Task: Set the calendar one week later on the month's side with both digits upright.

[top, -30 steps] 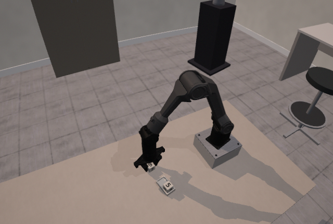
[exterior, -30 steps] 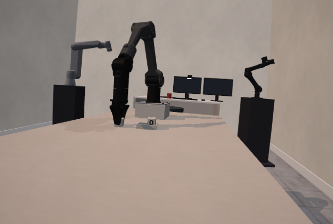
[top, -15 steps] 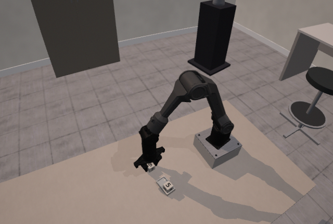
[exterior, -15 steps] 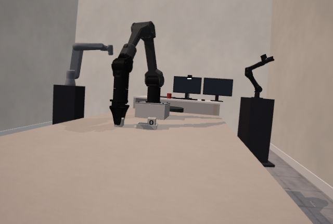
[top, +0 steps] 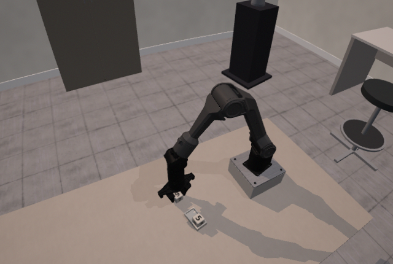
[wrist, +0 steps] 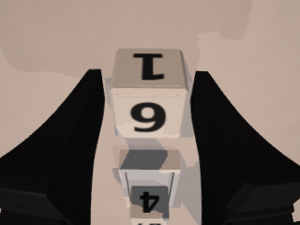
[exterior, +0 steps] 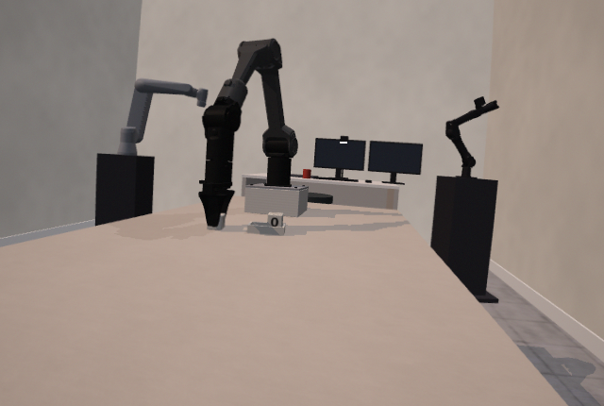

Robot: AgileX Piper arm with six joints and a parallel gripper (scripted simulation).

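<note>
The white number cube is right at my hand. The rest, counted from my hand: tray 11 cm to the left, 1 cm below.
</note>
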